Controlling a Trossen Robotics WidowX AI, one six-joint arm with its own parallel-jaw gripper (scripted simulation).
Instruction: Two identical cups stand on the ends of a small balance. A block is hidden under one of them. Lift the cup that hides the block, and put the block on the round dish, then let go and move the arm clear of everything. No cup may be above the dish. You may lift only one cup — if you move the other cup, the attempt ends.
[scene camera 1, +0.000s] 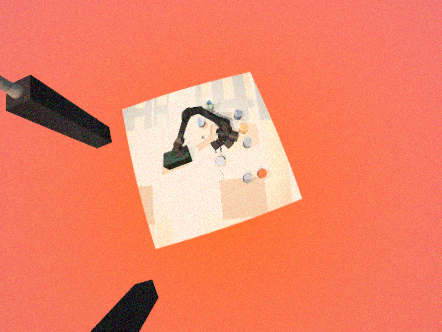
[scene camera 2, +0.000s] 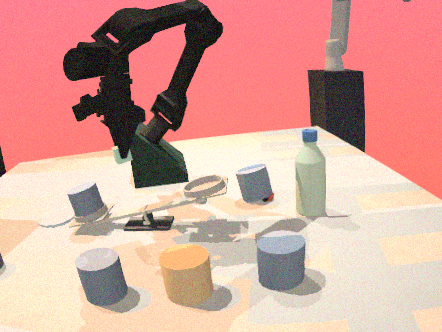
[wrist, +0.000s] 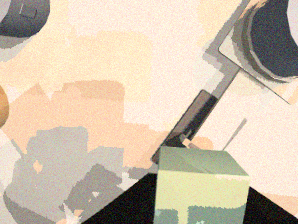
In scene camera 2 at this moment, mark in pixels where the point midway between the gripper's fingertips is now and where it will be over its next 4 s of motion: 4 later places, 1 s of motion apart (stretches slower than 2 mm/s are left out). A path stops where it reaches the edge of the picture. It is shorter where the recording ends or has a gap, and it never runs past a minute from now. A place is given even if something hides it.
My gripper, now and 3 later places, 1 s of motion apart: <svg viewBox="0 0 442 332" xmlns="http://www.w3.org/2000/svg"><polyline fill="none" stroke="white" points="122,156 60,180 54,206 48,188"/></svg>
